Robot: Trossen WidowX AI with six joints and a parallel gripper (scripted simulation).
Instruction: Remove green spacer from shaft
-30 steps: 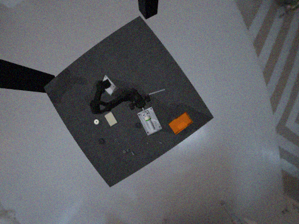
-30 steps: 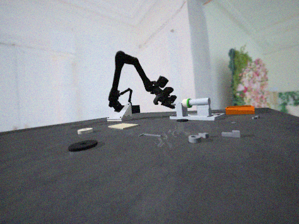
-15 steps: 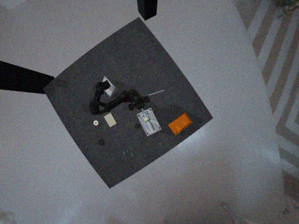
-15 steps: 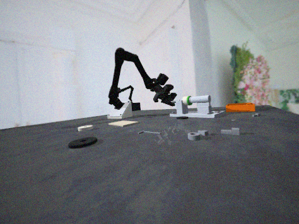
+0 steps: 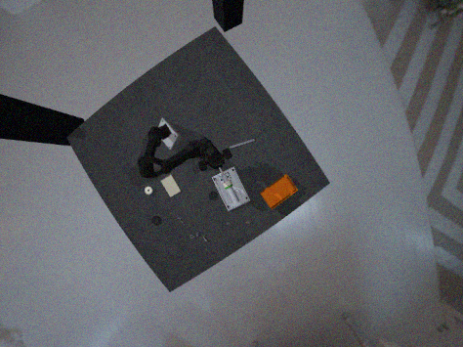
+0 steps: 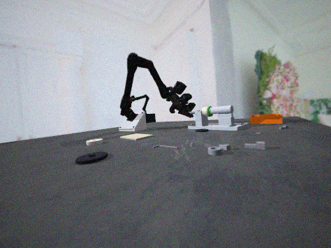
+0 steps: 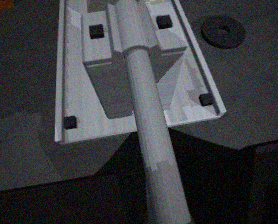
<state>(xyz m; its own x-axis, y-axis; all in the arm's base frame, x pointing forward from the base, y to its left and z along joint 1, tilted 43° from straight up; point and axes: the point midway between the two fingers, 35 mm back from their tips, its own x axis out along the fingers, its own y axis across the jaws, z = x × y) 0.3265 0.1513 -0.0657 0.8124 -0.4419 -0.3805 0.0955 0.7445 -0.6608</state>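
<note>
Right now my gripper tip is 50 mm short of the grey shaft and 20 mm below it. The rest, counted from my gripper tip: cream spacer (80 mm ahead, 10 mm to the right, 20 mm above); cream tile (70 mm behind, 330 mm to the right, 50 mm below); green spacer (110 mm ahead, 10 mm to the right, 20 mm above).
</note>
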